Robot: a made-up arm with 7 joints. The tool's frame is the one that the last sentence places.
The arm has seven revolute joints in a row. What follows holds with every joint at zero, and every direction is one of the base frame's. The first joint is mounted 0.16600 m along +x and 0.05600 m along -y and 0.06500 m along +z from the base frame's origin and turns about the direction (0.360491, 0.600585, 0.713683). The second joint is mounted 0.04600 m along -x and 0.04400 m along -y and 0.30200 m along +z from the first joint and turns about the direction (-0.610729, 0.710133, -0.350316). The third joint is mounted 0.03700 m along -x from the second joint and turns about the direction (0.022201, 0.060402, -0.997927). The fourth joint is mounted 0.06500 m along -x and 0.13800 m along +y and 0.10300 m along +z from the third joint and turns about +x. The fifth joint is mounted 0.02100 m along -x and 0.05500 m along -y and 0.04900 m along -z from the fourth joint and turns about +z. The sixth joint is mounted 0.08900 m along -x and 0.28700 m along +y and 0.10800 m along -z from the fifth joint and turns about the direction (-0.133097, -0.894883, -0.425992). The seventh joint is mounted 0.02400 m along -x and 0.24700 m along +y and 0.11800 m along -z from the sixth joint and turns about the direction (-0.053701, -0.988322, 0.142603). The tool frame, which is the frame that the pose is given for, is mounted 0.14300 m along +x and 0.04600 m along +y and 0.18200 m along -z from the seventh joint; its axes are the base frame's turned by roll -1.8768, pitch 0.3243 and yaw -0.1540 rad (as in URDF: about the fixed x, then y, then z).
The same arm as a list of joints. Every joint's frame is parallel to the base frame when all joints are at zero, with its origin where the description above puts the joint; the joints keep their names.
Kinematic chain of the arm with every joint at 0, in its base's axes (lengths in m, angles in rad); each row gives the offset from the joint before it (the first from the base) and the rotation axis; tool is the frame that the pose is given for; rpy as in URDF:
joint 1: xyz 0.1660 -0.0560 0.0650 axis 0.360491 0.600585 0.713683
joint 2: xyz -0.0460 -0.0440 0.3020 axis -0.610729 0.710133 -0.350316
joint 3: xyz -0.0370 0.0000 0.0000 axis 0.022201 0.060402 -0.997927
joint 4: xyz -0.0650 0.1380 0.1030 axis +x
joint 5: xyz -0.0210 -0.0550 -0.0490 axis +z
joint 6: xyz -0.0890 0.2870 -0.1080 axis -0.133097 -0.894883 -0.425992
joint 7: xyz -0.0240 0.2470 -0.1180 axis -0.053701 -0.988322 0.142603
tool: xyz 0.1430 0.0460 -0.1820 rpy -1.8768 0.3243 -0.1540

